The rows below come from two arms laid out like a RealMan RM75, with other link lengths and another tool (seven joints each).
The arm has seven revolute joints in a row. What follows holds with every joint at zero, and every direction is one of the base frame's. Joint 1 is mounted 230.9 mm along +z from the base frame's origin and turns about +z. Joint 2 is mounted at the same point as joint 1 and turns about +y. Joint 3 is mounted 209.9 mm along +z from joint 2 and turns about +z. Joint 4 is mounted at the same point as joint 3 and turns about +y. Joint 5 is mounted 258.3 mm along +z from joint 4 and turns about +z. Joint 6 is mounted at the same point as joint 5 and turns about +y. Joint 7 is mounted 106.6 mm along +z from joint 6 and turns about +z. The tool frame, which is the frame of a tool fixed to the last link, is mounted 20 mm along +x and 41 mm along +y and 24 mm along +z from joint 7; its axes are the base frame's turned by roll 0, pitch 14.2 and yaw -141.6 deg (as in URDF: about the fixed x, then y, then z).
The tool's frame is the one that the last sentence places.
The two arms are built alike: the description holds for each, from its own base.
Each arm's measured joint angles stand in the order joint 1, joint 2, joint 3, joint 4, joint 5, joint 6, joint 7.
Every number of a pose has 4 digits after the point. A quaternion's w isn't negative.
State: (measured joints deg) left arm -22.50 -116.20 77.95 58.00 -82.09 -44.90 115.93; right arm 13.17 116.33 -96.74 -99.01 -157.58 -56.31 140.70
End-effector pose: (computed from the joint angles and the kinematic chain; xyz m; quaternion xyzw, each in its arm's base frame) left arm -0.1914 0.3836 -0.0020 -0.2976 -0.8415 -0.4098 0.1881; right arm 0.1280 0.3385 0.0152 -0.3400 -0.8082 -0.4619 0.1339
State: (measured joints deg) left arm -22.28 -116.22 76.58 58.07 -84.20 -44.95 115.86; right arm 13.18 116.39 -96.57 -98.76 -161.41 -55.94 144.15
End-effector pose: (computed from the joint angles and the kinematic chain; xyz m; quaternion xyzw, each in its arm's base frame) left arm -0.1905 0.3863 0.0058 -0.2788 -0.8424 -0.4261 0.1762; right arm 0.1330 0.3427 0.0191 -0.3477 -0.7911 -0.4867 0.1279
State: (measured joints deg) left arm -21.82 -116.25 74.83 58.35 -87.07 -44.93 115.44; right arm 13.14 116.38 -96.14 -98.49 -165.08 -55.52 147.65
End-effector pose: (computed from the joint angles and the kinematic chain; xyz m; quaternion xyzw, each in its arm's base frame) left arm -0.1894 0.3896 0.0171 -0.2512 -0.8429 -0.4485 0.1593; right arm 0.1386 0.3473 0.0245 -0.3560 -0.7715 -0.5125 0.1240
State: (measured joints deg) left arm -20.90 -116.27 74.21 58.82 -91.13 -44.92 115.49; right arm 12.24 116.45 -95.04 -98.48 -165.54 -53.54 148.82
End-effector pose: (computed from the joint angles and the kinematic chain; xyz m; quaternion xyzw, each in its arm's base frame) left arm -0.1871 0.3900 0.0255 -0.2263 -0.8432 -0.4683 0.1363; right arm 0.1433 0.3513 0.0307 -0.3624 -0.7560 -0.5272 0.1386
